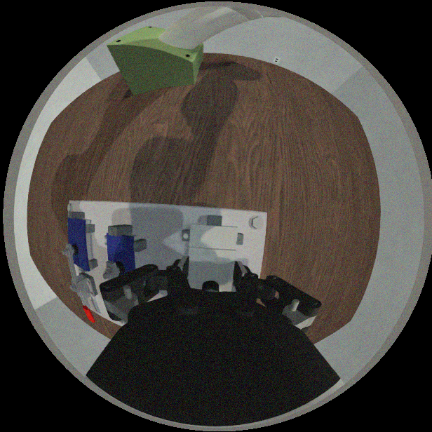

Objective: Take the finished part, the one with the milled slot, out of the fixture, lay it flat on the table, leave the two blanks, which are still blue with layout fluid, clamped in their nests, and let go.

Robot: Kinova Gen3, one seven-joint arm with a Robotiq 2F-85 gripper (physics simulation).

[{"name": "gripper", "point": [211,266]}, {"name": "finished part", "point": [212,252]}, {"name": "blue blank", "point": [119,248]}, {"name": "blue blank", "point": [76,227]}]
